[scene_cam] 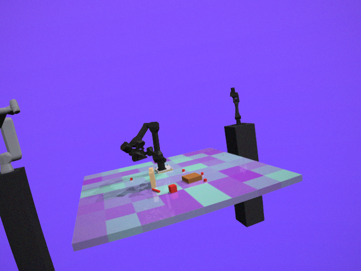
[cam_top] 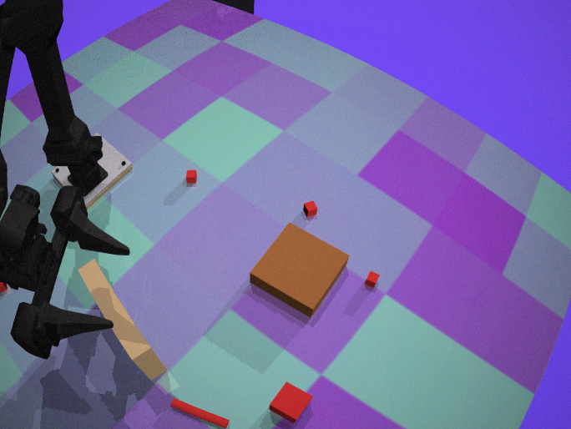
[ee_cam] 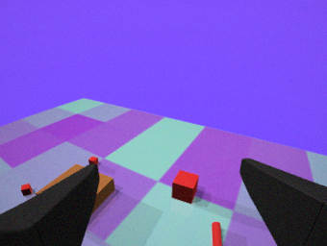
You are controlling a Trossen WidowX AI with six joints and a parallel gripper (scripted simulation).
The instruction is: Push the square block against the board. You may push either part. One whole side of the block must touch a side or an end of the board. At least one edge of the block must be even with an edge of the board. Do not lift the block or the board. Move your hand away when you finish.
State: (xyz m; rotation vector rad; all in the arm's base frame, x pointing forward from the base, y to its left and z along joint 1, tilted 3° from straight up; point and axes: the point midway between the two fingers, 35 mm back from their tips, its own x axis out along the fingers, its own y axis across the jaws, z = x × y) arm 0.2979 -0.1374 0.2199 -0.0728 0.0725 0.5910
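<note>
The board is 160 mm below my gripper tip, 50 mm behind it and 10 mm to the right of it. Also, from my gripper tip: square block: 230 mm to the left, 200 mm below, 70 mm ahead; then red bar: 210 mm below, 100 mm ahead, 30 mm to the right; then red cube: 190 mm below, 180 mm ahead, 60 mm to the left.
</note>
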